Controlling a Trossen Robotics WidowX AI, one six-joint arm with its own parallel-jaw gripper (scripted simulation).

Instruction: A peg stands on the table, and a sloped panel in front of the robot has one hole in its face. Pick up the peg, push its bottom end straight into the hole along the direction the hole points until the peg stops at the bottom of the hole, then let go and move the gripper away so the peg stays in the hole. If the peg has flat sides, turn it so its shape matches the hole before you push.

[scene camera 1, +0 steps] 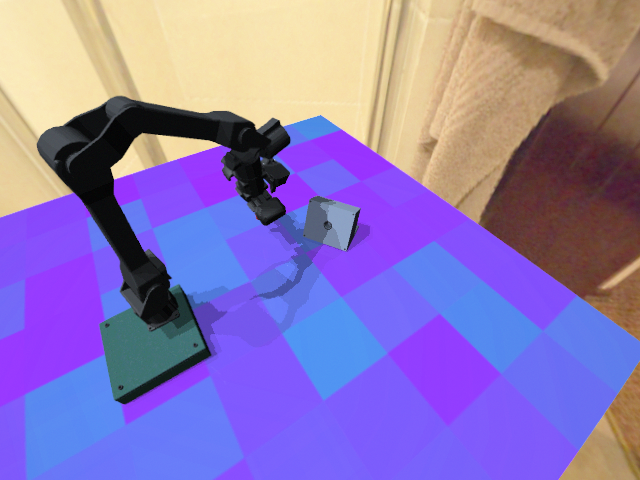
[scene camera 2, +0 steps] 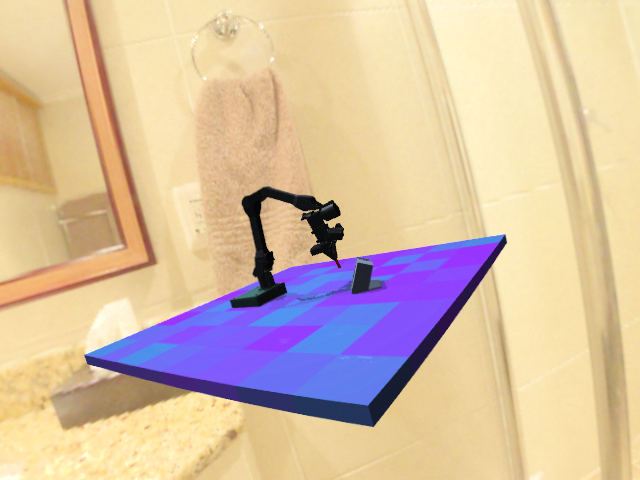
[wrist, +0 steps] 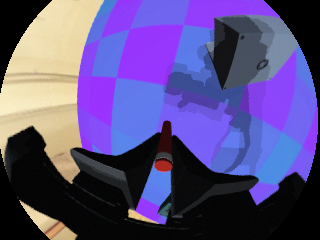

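The gripper, visible in scene camera 2 and in the wrist view, carries a red round peg. A panel is present too.
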